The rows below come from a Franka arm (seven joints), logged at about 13 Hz.
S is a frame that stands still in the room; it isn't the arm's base.
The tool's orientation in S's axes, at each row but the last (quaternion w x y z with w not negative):
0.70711, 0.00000, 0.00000, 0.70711
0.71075, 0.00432, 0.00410, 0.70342
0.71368, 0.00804, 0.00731, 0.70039
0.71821, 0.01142, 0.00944, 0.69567
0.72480, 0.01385, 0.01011, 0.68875
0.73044, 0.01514, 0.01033, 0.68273
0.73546, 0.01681, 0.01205, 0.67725
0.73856, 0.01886, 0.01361, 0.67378
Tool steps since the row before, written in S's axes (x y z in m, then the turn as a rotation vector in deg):
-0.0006, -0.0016, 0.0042, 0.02, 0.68, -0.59
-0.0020, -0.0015, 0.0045, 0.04, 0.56, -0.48
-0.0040, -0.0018, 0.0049, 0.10, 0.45, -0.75
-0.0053, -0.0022, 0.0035, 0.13, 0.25, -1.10
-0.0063, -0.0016, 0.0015, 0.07, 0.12, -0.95
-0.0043, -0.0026, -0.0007, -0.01, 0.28, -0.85
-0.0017, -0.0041, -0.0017, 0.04, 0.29, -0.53
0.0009, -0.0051, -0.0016, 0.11, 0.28, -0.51
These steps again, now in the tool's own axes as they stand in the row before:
-0.0016, 0.0006, 0.0042, 0.68, -0.02, -0.59
-0.0015, 0.0020, 0.0045, 0.56, -0.04, -0.48
-0.0019, 0.0041, 0.0048, 0.45, -0.11, -0.75
-0.0024, 0.0053, 0.0033, 0.25, -0.15, -1.10
-0.0019, 0.0063, 0.0013, 0.12, -0.10, -0.95
-0.0029, 0.0041, -0.0008, 0.27, 0.00, -0.85
-0.0042, 0.0013, -0.0017, 0.29, -0.04, -0.53
-0.0050, -0.0014, -0.0015, 0.29, -0.11, -0.51

